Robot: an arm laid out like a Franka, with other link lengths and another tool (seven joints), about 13 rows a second.
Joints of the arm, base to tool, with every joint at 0 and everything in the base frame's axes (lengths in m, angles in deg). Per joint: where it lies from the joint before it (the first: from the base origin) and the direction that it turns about. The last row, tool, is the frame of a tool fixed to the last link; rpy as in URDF.
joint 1: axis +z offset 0 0 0.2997
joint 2: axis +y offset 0 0 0
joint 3: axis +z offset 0 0 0.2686
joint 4: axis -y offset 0.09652 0 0
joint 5: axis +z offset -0.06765 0 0.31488
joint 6: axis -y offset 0 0 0
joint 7: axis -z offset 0.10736 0 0
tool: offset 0.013 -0.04 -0.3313 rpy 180 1.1 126.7
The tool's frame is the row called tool.
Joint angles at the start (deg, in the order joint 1, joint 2, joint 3, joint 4, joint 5, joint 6, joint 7):
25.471, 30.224, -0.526, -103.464, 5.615, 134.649, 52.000
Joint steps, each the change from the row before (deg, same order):
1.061, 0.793, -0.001, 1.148, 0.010, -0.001, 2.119
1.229, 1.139, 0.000, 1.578, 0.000, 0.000, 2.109
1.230, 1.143, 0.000, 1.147, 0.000, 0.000, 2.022
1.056, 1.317, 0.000, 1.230, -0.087, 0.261, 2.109
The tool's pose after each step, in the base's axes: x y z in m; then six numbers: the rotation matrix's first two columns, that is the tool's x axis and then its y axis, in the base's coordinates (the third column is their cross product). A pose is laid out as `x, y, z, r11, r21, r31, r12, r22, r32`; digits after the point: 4 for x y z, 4 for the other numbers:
0.5333, 0.2411, -0.0177, -0.0828, 0.9953, 0.0506, 0.9966, 0.0829, -0.0001
0.5331, 0.2562, -0.0193, -0.0680, 0.9963, 0.0534, 0.9977, 0.0678, 0.0045
0.5291, 0.2697, -0.0238, -0.0542, 0.9971, 0.0535, 0.9985, 0.0542, 0.0020
0.5268, 0.2817, -0.0292, -0.0369, 0.9979, 0.0535, 0.9993, 0.0368, 0.0028

